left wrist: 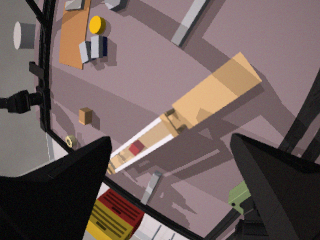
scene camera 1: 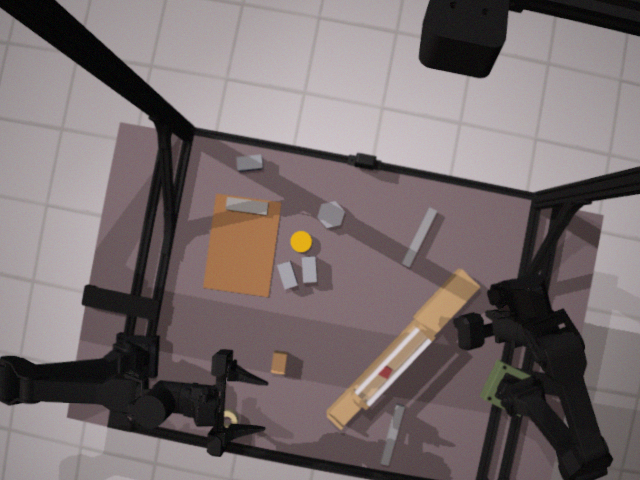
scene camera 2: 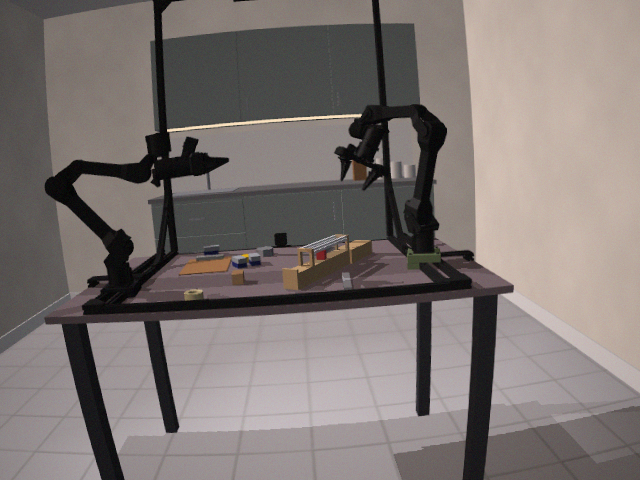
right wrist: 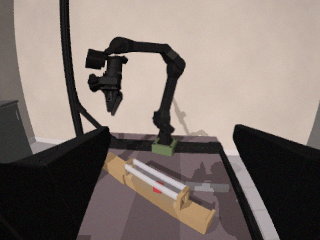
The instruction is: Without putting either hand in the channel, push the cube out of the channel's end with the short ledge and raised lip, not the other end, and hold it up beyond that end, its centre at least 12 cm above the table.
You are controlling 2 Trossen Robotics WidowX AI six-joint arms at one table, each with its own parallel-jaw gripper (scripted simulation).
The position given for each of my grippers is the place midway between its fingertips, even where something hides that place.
I see my left gripper (scene camera 1: pixel 470 317), my right gripper (scene camera 1: pixel 266 406) and a tan channel (scene camera 1: pixel 457 290).
My left gripper also shows in the left wrist view (left wrist: pixel 171 141), in scene camera 2 (scene camera 2: pixel 352 185) and in the right wrist view (right wrist: pixel 111 114). My right gripper shows as well in scene camera 2 (scene camera 2: pixel 228 159) and in the right wrist view (right wrist: pixel 173 132). The tan channel is seen too in the left wrist view (left wrist: pixel 235 77), in scene camera 2 (scene camera 2: pixel 300 276) and in the right wrist view (right wrist: pixel 190 213).
